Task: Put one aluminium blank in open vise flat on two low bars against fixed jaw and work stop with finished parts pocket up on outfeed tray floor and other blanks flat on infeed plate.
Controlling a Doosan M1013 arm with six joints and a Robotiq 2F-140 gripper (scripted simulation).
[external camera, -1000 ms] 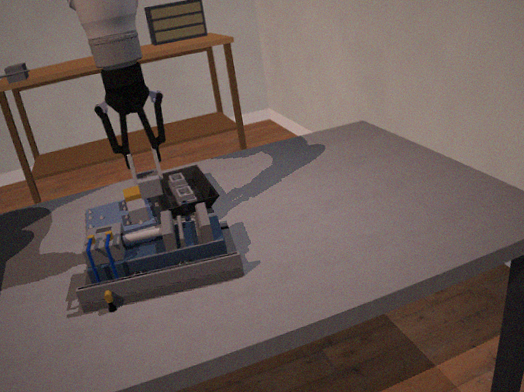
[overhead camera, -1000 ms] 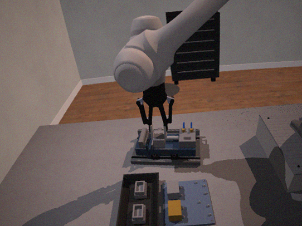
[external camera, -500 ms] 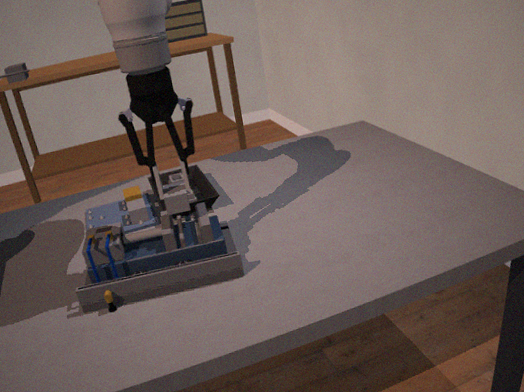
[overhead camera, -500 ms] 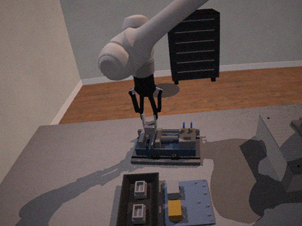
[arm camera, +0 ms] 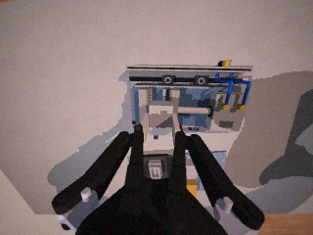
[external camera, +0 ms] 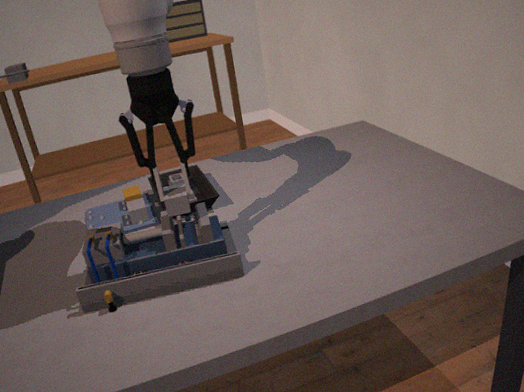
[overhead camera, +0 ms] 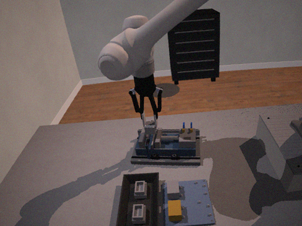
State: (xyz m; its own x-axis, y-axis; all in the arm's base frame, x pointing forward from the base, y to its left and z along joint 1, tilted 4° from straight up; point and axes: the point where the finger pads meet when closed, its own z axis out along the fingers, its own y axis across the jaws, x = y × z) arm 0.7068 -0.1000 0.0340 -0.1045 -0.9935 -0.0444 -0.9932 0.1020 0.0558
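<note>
Now: the blue vise 60 mm behind my hand, 10 mm to the left of it and 140 mm below it. The rest, counted from my hand: brass blank: 90 mm behind, 340 mm to the left, 150 mm below; then aluminium blank: 80 mm behind, 250 mm to the left, 150 mm below; then infeed plate: 130 mm behind, 290 mm to the left, 170 mm below.
</note>
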